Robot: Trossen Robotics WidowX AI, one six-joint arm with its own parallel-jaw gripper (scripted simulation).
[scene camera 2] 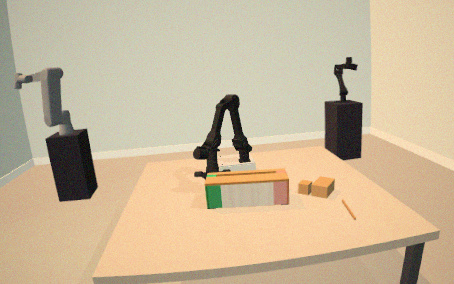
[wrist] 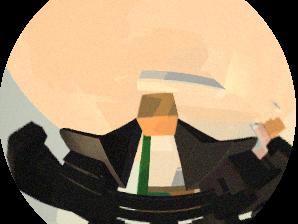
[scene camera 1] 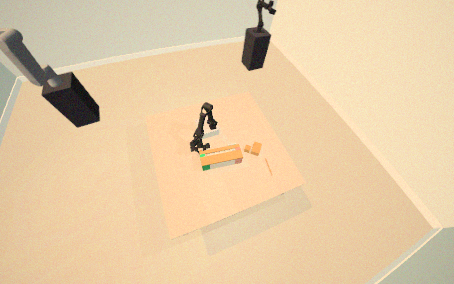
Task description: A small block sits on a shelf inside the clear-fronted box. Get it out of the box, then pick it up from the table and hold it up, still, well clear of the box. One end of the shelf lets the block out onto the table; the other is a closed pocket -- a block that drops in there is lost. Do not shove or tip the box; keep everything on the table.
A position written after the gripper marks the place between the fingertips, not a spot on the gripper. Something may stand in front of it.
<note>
In view: the gripper (wrist: 158, 119), a box (scene camera 2: 255, 187) and an orange block (wrist: 157, 116).
The box is seen too in the wrist view (wrist: 160, 174) and in scene camera 1 (scene camera 1: 231, 154). Scene camera 2 does not show the orange block, which is hidden by the box.
</note>
